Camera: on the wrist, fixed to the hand. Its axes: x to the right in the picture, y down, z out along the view.
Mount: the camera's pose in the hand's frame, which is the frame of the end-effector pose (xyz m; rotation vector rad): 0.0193 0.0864 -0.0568 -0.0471 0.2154 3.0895
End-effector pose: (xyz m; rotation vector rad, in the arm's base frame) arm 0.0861 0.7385 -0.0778 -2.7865 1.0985 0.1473
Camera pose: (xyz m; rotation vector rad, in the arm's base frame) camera 0.0432 0.6536 -0.0329 -1.0110 -2.7900 -0.0397
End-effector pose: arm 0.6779 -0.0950 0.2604 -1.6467 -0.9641 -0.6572
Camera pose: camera 0.7644 -0.1535 0.2477 -1.0791 1.9097 1.2474
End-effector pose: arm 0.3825 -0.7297 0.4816 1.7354 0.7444 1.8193
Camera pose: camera 0.3254 -0.7805 0.5538 -0.5342 1.4054 -0.7196
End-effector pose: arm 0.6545 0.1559 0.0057 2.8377 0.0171 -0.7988
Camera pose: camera 0.7057 0.0810 0.0589 0.1183 -2.5256 0.4201
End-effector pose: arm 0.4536 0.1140 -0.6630 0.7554 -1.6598 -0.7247
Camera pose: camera 0.4964 0.1469 -0.5727 -1.7457 -0.7466 1.4335
